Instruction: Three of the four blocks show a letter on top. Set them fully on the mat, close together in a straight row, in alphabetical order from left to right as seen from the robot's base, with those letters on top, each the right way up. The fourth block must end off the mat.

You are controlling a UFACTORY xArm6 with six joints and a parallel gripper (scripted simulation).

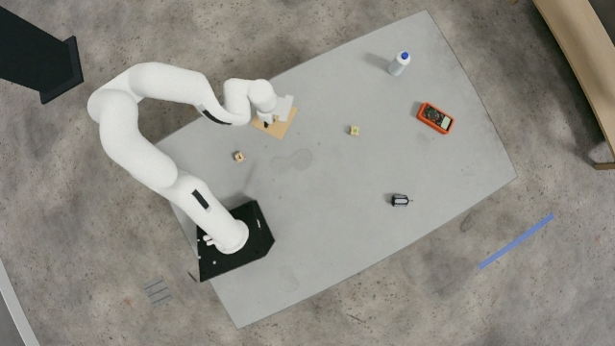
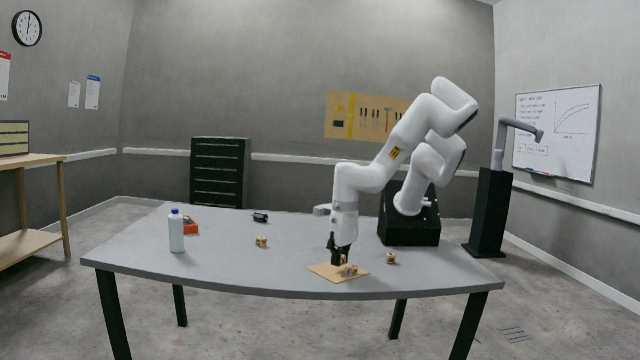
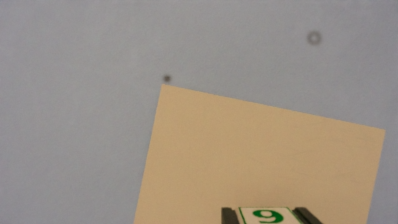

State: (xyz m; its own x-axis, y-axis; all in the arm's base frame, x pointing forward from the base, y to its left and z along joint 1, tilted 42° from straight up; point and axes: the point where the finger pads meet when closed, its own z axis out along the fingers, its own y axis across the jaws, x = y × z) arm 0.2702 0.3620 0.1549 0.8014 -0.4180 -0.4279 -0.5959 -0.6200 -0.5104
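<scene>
The tan mat lies 4 cm below my hand. Also, from my hand: white bottle 54 cm ahead, 2 cm to the left, 2 cm above; orange multimeter 61 cm ahead, 24 cm to the right, 3 cm below; small black object 35 cm ahead, 49 cm to the right, 3 cm below.
</scene>
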